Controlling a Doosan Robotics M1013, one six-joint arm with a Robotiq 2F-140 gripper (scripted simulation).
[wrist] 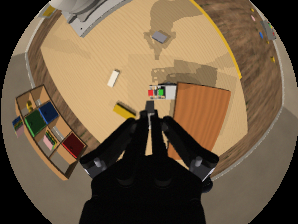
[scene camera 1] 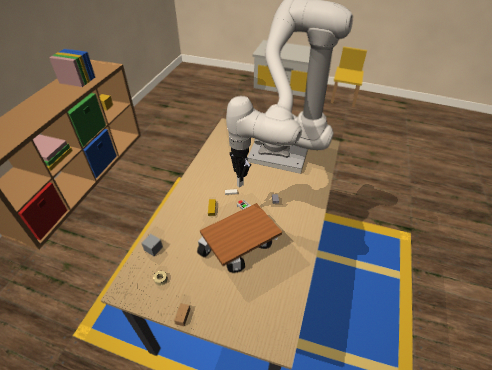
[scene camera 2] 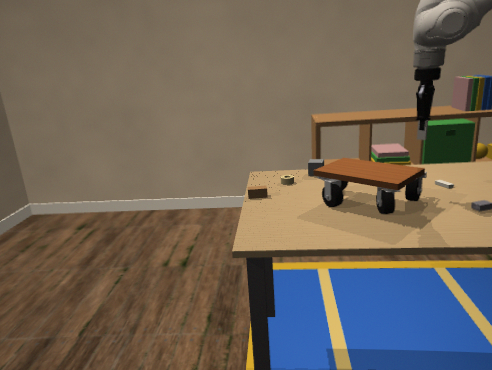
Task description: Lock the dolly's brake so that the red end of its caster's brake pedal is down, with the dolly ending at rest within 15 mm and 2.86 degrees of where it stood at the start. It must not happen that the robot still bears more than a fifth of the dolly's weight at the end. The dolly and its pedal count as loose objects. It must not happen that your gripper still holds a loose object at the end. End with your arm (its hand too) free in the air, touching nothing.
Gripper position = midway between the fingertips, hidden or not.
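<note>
My gripper [scene camera 2: 421, 139] in sight. Gripper [wrist: 150, 106] visible too.
</note>
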